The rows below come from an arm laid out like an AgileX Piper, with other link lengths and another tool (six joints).
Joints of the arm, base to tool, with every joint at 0 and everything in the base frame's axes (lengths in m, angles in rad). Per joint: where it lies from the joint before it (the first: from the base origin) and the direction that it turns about. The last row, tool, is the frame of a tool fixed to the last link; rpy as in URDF.
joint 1: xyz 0 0 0.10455 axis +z
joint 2: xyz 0 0 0 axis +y
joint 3: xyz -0.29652 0 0.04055 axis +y
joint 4: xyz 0.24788 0 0.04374 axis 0.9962 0 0.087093
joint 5: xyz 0 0 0 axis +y
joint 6: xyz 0.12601 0 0.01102 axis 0.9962 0 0.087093
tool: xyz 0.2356 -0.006 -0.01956 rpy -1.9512 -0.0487 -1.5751
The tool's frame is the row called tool.
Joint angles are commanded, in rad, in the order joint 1, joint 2, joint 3, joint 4, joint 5, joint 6. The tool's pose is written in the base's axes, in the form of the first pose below.
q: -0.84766, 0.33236, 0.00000, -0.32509, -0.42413, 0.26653
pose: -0.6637, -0.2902, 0.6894, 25.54; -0.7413, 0.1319, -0.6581, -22.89; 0.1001, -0.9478, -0.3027, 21.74; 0, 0, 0, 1
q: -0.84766, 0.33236, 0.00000, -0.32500, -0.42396, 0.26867
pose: -0.6636, -0.2890, 0.6900, 25.55; -0.7416, 0.1335, -0.6574, -22.88; 0.0979, -0.9480, -0.3030, 21.74; 0, 0, 0, 1
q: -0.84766, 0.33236, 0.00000, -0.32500, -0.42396, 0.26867
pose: -0.6636, -0.2890, 0.6900, 25.55; -0.7416, 0.1335, -0.6574, -22.88; 0.0979, -0.9480, -0.3030, 21.74; 0, 0, 0, 1
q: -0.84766, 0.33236, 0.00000, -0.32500, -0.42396, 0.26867
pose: -0.6636, -0.2890, 0.6900, 25.55; -0.7416, 0.1335, -0.6574, -22.88; 0.0979, -0.9480, -0.3030, 21.74; 0, 0, 0, 1
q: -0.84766, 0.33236, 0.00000, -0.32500, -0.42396, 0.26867
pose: -0.6636, -0.2890, 0.6900, 25.55; -0.7416, 0.1335, -0.6574, -22.88; 0.0979, -0.9480, -0.3030, 21.74; 0, 0, 0, 1
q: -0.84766, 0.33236, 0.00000, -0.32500, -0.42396, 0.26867
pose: -0.6636, -0.2890, 0.6900, 25.55; -0.7416, 0.1335, -0.6574, -22.88; 0.0979, -0.9480, -0.3030, 21.74; 0, 0, 0, 1
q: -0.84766, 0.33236, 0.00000, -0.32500, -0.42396, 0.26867
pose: -0.6636, -0.2890, 0.6900, 25.55; -0.7416, 0.1335, -0.6574, -22.88; 0.0979, -0.9480, -0.3030, 21.74; 0, 0, 0, 1
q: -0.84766, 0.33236, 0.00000, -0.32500, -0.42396, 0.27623
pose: -0.6632, -0.2845, 0.6922, 25.57; -0.7430, 0.1385, -0.6548, -22.86; 0.0904, -0.9486, -0.3033, 21.73; 0, 0, 0, 1
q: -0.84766, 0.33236, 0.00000, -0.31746, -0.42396, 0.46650
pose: -0.6411, -0.1678, 0.7489, 26.03; -0.7603, 0.2716, -0.5900, -22.35; -0.1044, -0.9477, -0.3017, 21.69; 0, 0, 0, 1
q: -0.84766, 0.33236, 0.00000, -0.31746, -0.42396, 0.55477
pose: -0.6220, -0.1180, 0.7740, 26.26; -0.7595, 0.3315, -0.5597, -22.08; -0.1906, -0.9360, -0.2959, 21.71; 0, 0, 0, 1
